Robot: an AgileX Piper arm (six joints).
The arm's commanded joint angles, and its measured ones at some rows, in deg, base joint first. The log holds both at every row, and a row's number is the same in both.
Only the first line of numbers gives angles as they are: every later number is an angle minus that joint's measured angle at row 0.
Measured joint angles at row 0:
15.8, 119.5, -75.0, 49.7, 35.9, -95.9
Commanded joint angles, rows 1 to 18:
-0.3, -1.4, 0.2, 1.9, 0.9, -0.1
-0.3, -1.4, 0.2, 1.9, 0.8, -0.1
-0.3, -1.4, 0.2, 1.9, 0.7, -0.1
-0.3, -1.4, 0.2, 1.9, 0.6, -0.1
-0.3, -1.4, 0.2, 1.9, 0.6, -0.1
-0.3, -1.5, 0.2, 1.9, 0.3, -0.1
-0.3, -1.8, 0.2, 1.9, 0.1, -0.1
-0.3, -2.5, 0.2, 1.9, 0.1, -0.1
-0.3, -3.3, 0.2, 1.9, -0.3, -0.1
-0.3, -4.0, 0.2, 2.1, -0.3, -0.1
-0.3, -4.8, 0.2, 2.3, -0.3, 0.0
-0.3, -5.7, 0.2, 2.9, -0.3, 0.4
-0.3, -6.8, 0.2, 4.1, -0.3, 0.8
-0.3, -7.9, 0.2, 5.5, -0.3, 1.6
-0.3, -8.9, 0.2, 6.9, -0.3, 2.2
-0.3, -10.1, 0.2, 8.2, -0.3, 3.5
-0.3, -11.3, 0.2, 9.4, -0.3, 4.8
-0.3, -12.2, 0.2, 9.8, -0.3, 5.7
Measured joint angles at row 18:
0.0, -7.9, 0.0, 5.6, -0.3, 2.0
